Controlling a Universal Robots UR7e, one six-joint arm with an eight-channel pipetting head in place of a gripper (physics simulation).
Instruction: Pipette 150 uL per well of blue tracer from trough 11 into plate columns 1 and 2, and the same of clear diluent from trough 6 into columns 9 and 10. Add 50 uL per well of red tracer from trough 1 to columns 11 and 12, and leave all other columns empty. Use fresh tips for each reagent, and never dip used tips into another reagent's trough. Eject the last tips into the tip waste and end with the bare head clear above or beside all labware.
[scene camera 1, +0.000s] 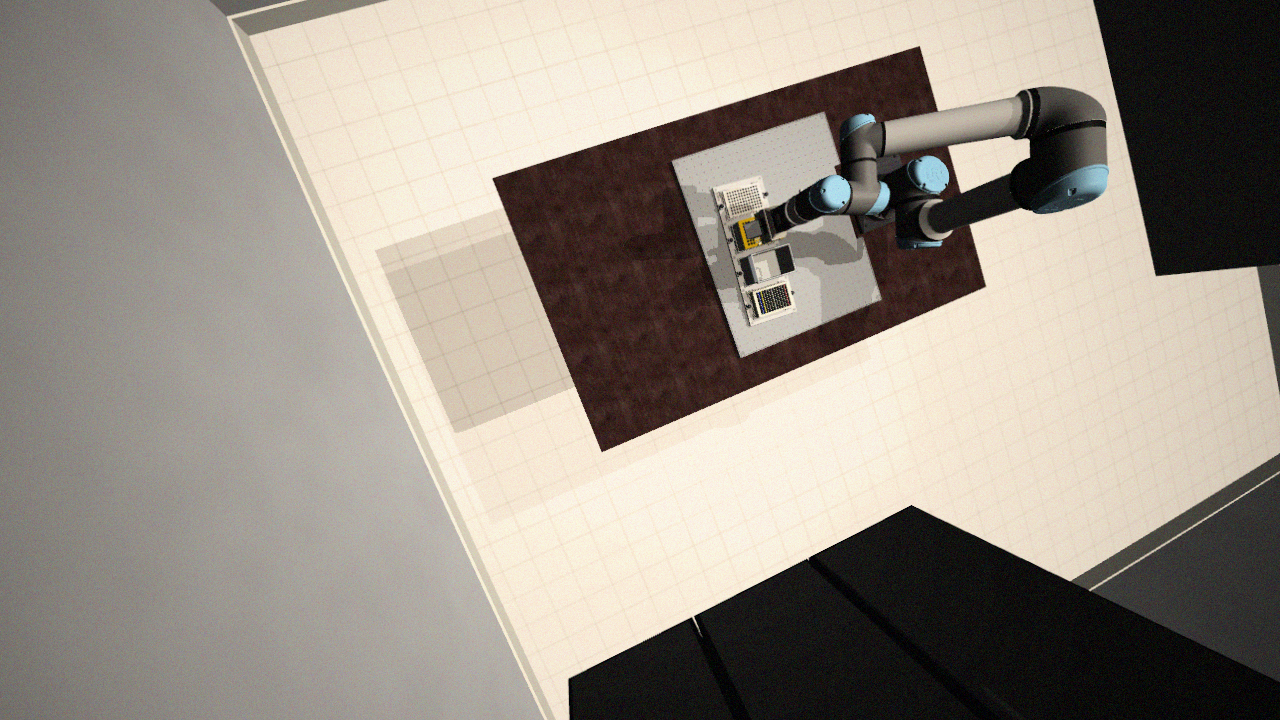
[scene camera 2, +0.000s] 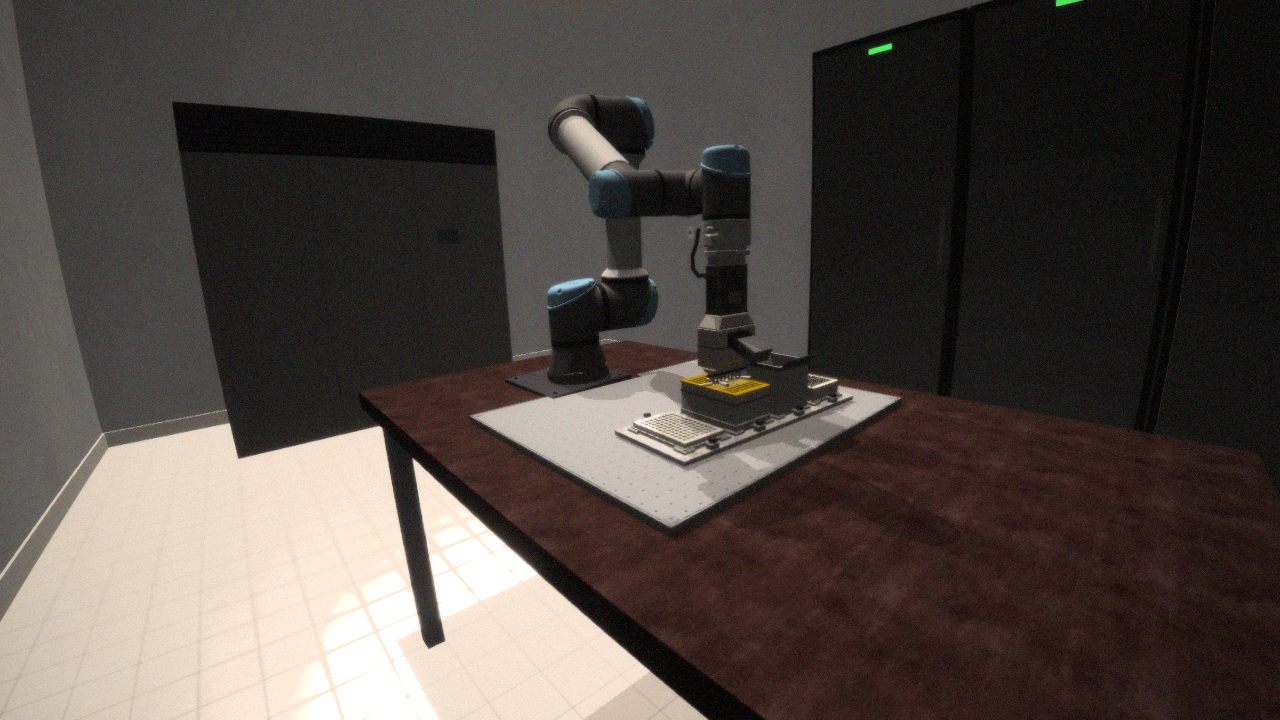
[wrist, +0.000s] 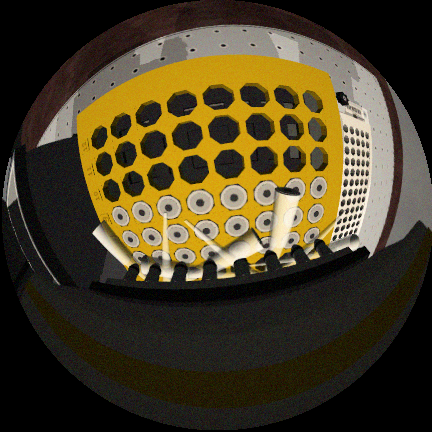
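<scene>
My eight-channel head (scene camera 1: 765, 223) (scene camera 2: 725, 370) (wrist: 226, 272) is low over the yellow tip rack (scene camera 1: 740, 236) (scene camera 2: 756, 387) (wrist: 200, 72). Its short black nozzles look bare; their ends are close to the rack top and partly hidden. Several loose white tips (wrist: 285, 220) lie crossed and tilted over the rack, close to the nozzles. Rack rows 10 to 12 are empty holes; seated tips fill the rows nearer the head. The white well plate (scene camera 1: 743, 199) (scene camera 2: 677, 428) (wrist: 356, 170) is beside the rack; no colour shows in its wells. The trough reservoir (scene camera 1: 773, 300) shows dark, blue, yellow and red strips.
The black open tip waste box (scene camera 1: 786, 257) (scene camera 2: 783, 383) (wrist: 55, 195) stands on the rack's other side, between rack and reservoir. Its wall rises above the rack. The labware sits in a row on a grey perforated board (scene camera 1: 707, 161) (scene camera 2: 572, 447) on the dark table (scene camera 1: 572, 268) (scene camera 2: 984, 537).
</scene>
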